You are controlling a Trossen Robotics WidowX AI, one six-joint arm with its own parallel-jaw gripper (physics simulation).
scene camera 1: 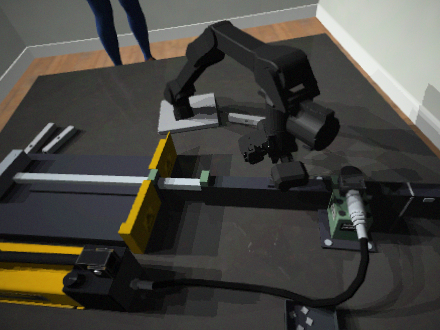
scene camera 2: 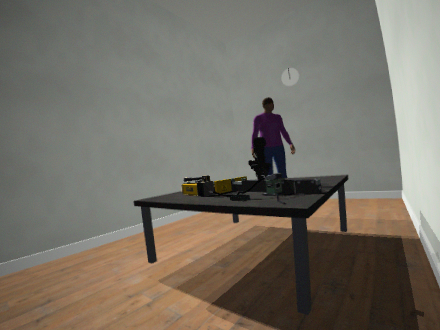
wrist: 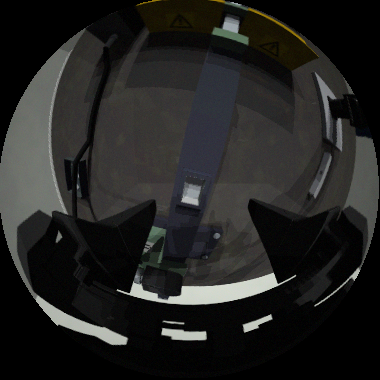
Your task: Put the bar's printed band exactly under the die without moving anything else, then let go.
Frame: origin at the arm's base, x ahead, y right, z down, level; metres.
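Seen in the pictures: gripper, between the fingertips: (wrist: pixel 203 204); arm's base, origin of its link: (scene camera 1: pixel 183 113).
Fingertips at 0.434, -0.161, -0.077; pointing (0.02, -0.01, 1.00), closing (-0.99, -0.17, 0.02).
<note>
Pixels of each thing's middle, then the offset from my fingertips to it, as dx, dy, dz. "spot": a spot on its surface instead.
- yellow guard plate, a spot on its surface: (scene camera 1: pixel 137 227) spot: +0.016, +0.328, +0.014
- green block, a spot on its surface: (wrist: pixel 230 39) (scene camera 1: pixel 208 176) spot: -0.053, +0.153, -0.006
- dark rail, a spot on its surface: (wrist: pixel 210 120) spot: -0.017, +0.068, +0.010
- green machine, a spot on its surface: (wrist: pixel 155 245) spot: +0.084, -0.085, +0.032
- black cable, a spot on its surface: (scene camera 1: pixel 225 286) (wrist: pixel 92 104) spot: +0.166, +0.182, +0.075
- yellow unit, a spot on its surface: (scene camera 1: pixel 42 280) spot: +0.077, +0.502, +0.002
- dark tray, a spot on its surface: (scene camera 1: pixel 286 320) spot: +0.256, +0.095, +0.066
- pale strip, middle of its body: (wrist: pixel 321 174) (scene camera 1: pixel 247 119) -0.316, -0.030, +0.076
A long pale bar (scene camera 1: pixel 85 178) (wrist: pixel 231 23) lies through an opening in the yellow guard plate (scene camera 1: pixel 137 227) (wrist: pixel 180 17). A green block (scene camera 1: pixel 205 177) (wrist: pixel 230 39) stands at its right end in scene camera 1, by the dark rail (scene camera 1: pixel 240 192) (wrist: pixel 210 120). A pale surface (wrist: pixel 192 191) shows in a square opening of the rail. A green machine (scene camera 1: pixel 339 215) (wrist: pixel 155 245) with a black top stands beside the rail; I cannot make out which part is the die. No printed band is clear. My gripper (scene camera 1: pixel 271 162) (wrist: pixel 203 204) is open and empty, above the rail between green block and machine.
A black cable (scene camera 1: pixel 225 286) (wrist: pixel 95 110) links the machine to a black and yellow unit (scene camera 1: pixel 42 280). A dark tray (scene camera 1: pixel 286 320) holds pale chips. The arm's base stands on a grey plate (scene camera 1: pixel 202 107); a pale strip (scene camera 1: pixel 240 118) (wrist: pixel 320 175) lies beside it. A person (scene camera 2: pixel 270 130) stands behind the table.
</note>
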